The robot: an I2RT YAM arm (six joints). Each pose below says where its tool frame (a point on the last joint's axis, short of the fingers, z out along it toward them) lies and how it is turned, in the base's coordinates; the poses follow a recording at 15 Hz.
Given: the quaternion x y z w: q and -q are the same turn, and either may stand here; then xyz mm.
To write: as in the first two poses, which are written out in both.
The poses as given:
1: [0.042 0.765 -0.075 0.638 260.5 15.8 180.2]
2: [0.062 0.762 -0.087 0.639 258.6 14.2 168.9]
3: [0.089 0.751 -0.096 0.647 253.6 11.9 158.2]
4: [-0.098 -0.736 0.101 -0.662 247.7 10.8 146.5]
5: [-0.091 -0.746 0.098 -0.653 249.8 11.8 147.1]
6: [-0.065 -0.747 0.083 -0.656 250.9 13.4 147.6]
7: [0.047 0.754 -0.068 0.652 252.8 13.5 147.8]
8: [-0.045 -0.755 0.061 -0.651 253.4 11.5 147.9]
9: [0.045 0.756 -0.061 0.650 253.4 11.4 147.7]
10: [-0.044 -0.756 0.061 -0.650 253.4 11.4 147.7]
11: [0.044 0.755 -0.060 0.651 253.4 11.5 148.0]
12: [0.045 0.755 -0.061 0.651 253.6 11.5 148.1]
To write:
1: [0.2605 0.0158 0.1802 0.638 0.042 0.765 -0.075]
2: [0.2586 0.0142 0.1689 0.639 0.062 0.762 -0.087]
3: [0.2536 0.0119 0.1582 0.647 0.089 0.751 -0.096]
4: [0.2477 0.0108 0.1465 0.662 0.098 0.736 -0.101]
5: [0.2498 0.0118 0.1471 0.653 0.091 0.746 -0.098]
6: [0.2509 0.0134 0.1476 0.656 0.065 0.747 -0.083]
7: [0.2528 0.0135 0.1478 0.652 0.047 0.754 -0.068]
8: [0.2534 0.0115 0.1479 0.651 0.045 0.755 -0.061]
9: [0.2534 0.0114 0.1477 0.650 0.045 0.756 -0.061]
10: [0.2534 0.0114 0.1477 0.650 0.044 0.756 -0.061]
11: [0.2534 0.0115 0.1480 0.651 0.044 0.755 -0.060]
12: [0.2536 0.0115 0.1481 0.651 0.045 0.755 -0.061]
